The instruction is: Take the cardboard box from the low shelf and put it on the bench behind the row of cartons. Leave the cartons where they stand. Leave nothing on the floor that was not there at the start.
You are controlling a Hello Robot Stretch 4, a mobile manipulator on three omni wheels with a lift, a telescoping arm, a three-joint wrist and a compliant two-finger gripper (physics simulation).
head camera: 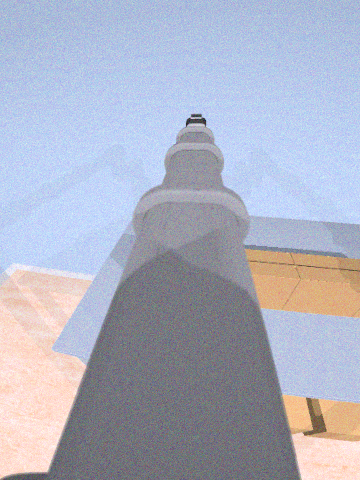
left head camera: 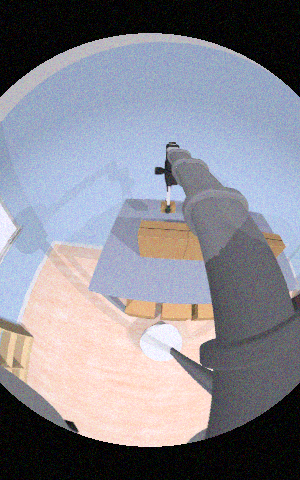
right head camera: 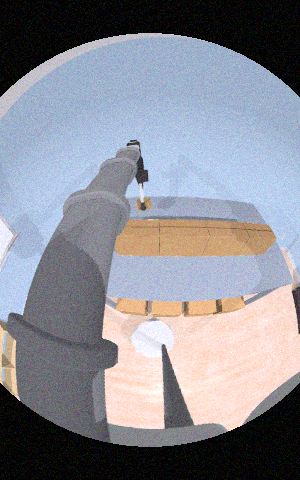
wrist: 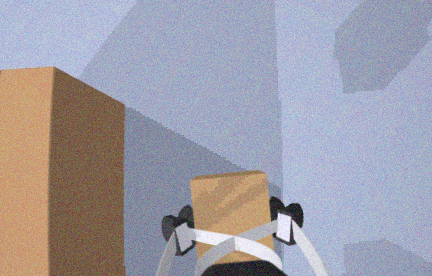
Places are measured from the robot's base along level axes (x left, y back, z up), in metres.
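Where they show: gripper, fingertip midpoint: (left head camera: 166, 208) (right head camera: 143, 206) (wrist: 231, 216); robot's base, origin of the base link: (left head camera: 160, 341) (right head camera: 153, 337).
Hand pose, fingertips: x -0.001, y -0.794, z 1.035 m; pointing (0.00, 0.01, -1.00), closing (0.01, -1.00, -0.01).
Each offset is from my fingertips to the top centre of the thing. "pt": to the spot under its first point. Level surfaces: height alone.
My gripper (left head camera: 168, 207) (right head camera: 143, 205) (wrist: 231, 216) is shut on the small tan cardboard box @(dx -0.003, dy +0.000, dz +0.046 m) (left head camera: 164, 205) (right head camera: 147, 202) (wrist: 230, 200), with one fingertip at each side of it. The box is upright, over the strip of bench @(dz -0.148 m) (head camera: 325, 355) (left head camera: 150, 280) (right head camera: 190, 275) (wrist: 160, 200) between the row of cartons and the wall. I cannot tell if it touches the bench. The row of tan cartons (head camera: 310, 295) (left head camera: 162, 242) (right head camera: 185, 240) stands along the bench. The end carton @(pt dx +0.056, dy +0.184, dz +0.032 m) (wrist: 25, 175) is left of the box in the wrist view, apart from it.
The blue wall (head camera: 180, 60) (wrist: 350, 150) rises behind the bench. More tan boxes (head camera: 345, 415) (left head camera: 175, 311) (right head camera: 167, 307) show low below the bench's front edge. A white round object (left head camera: 161, 342) (right head camera: 150, 337) is in front of them. A wooden shelf unit (left head camera: 19, 329) stands at the far left.
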